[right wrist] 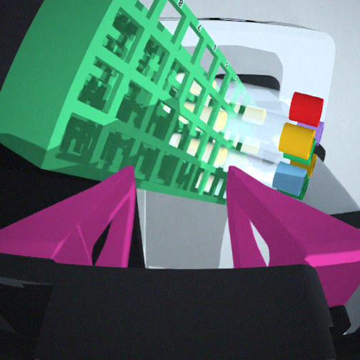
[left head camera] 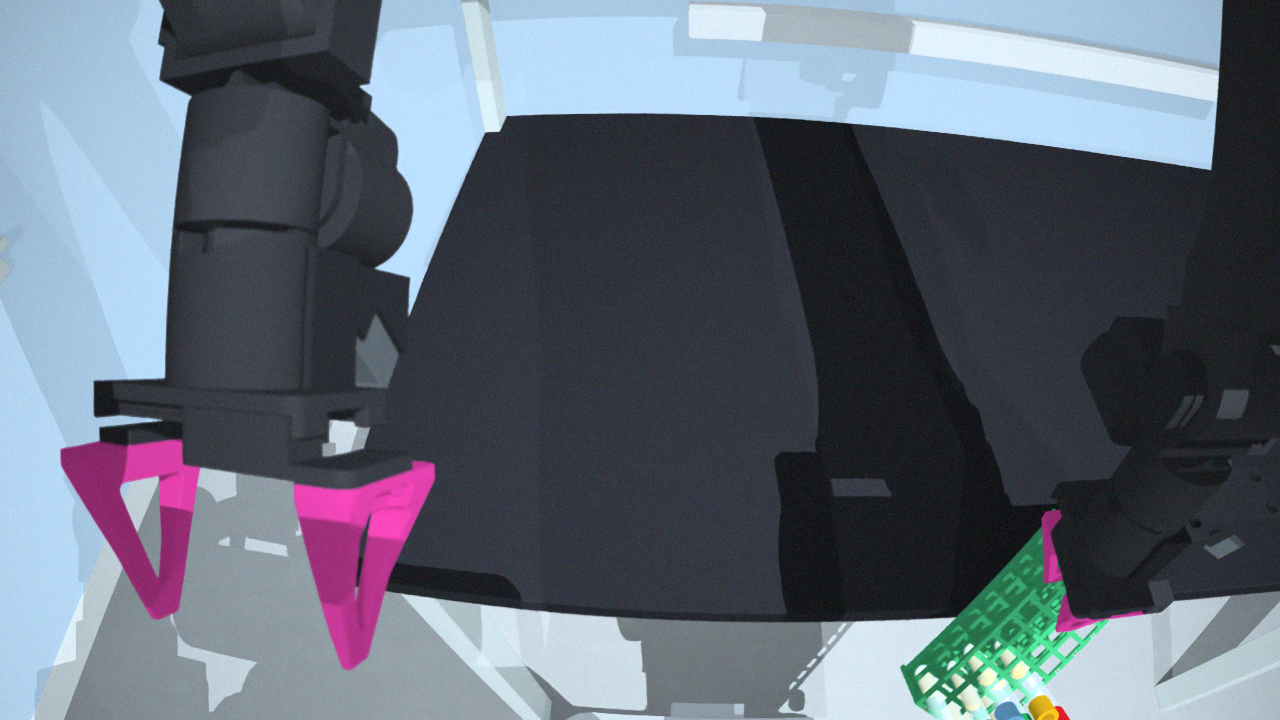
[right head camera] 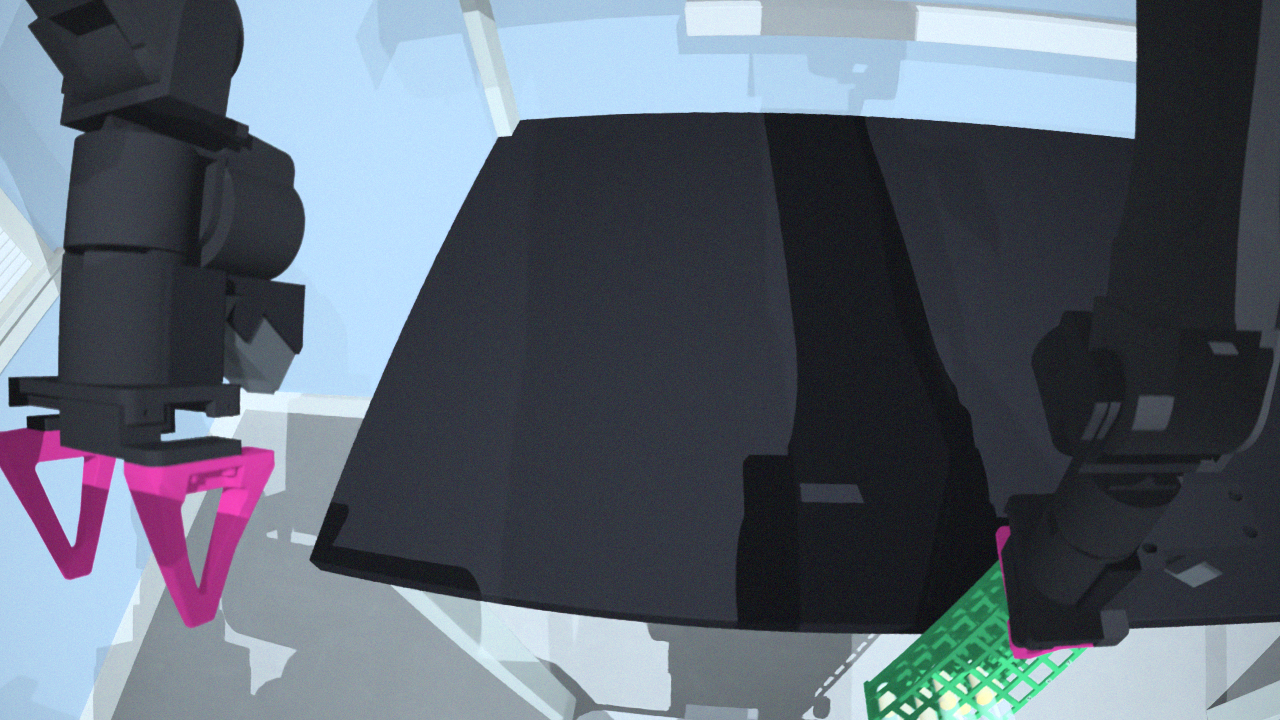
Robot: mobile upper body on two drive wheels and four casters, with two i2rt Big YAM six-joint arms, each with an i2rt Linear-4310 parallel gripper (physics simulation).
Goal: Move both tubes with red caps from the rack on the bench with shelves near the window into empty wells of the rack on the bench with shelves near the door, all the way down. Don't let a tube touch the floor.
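Places are measured from the left arm's base along level axes (x ahead, y left, z up), in metres.
Where they show: left gripper, fingertip midpoint: [left head camera: 252, 639] [right head camera: 133, 598]; right gripper, fingertip midpoint: [left head camera: 1056, 605] [right head camera: 1019, 628].
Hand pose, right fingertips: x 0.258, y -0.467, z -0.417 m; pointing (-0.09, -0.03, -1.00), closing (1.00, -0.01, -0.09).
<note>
After its pixels a point has its place.
A green rack [left head camera: 984, 595] @[x 0.293, y -0.432, z -0.478 m] [right head camera: 957, 617] @[x 0.291, y -0.440, z -0.486 m] [right wrist: 45, 70] sits at the bottom right of both head views, looking tilted, and fills the upper left of the right wrist view. Capped tubes stand in its far end. One red cap [left head camera: 1061, 713] @[x 0.179, y -0.479, z -0.461 m] [right wrist: 306, 108] shows; a second red cap does not show. My right gripper [left head camera: 1058, 586] @[x 0.258, y -0.467, z -0.417 m] [right head camera: 1011, 595] @[x 0.258, y -0.467, z -0.417 m] [right wrist: 180, 177] is close beside the rack, its fingers part open with nothing between them; whether they touch the rack is unclear. My left gripper [left head camera: 255, 641] @[x 0.144, y -0.003, z -0.167 m] [right head camera: 138, 600] @[x 0.144, y -0.003, z -0.167 m] is wide open and empty, far from the rack.
Yellow [right wrist: 297, 141] and blue [right wrist: 290, 178] caps sit close to the red one, with purple and green caps behind. A large dark surface [left head camera: 644, 358] @[x 0.562, y -0.121, z -0.496 m] [right head camera: 644, 358] @[x 0.563, y -0.142, z -0.496 m] fills the middle of both head views. A pale rounded panel [right wrist: 310, 50] lies behind the tubes.
</note>
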